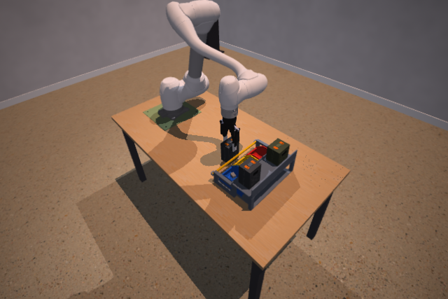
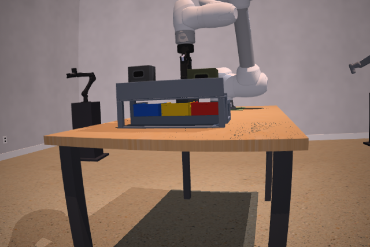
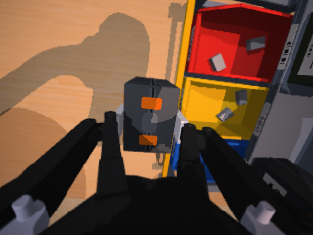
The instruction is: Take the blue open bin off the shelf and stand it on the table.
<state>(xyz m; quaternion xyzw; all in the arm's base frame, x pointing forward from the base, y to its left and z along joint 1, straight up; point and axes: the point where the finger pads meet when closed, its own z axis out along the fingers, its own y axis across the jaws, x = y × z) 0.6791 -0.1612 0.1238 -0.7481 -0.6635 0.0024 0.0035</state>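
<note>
My gripper is now 50 mm above the dark box. Also, from my hand: blue open bin 140 mm ahead, 130 mm to the right, 90 mm below; then thin yellow rod 50 mm ahead, 70 mm below; then yellow bin 150 mm ahead, 10 mm to the right, 90 mm below.
</note>
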